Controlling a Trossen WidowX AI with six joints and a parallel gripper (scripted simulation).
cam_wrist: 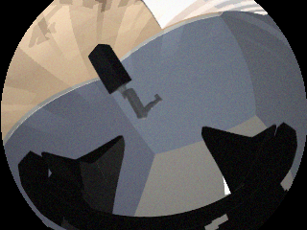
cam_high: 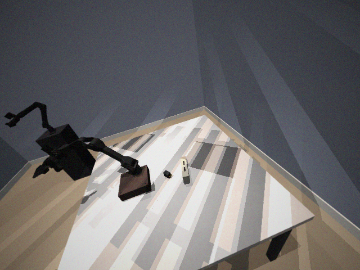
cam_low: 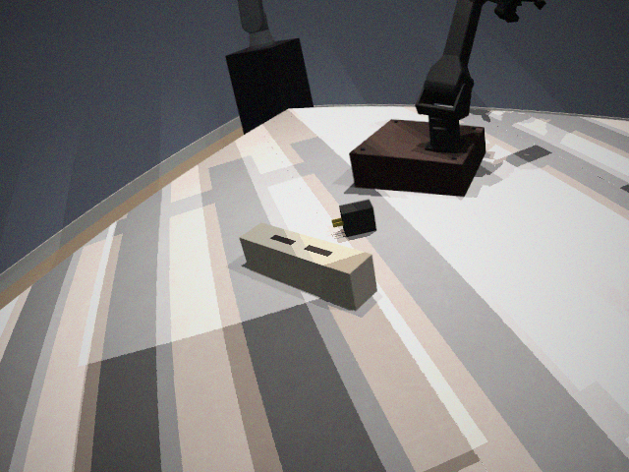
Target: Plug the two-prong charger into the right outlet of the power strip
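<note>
Right now my gripper tip is 76 cm short of the two-prong charger, 9 cm to the left of it and 31 cm above it.
</note>
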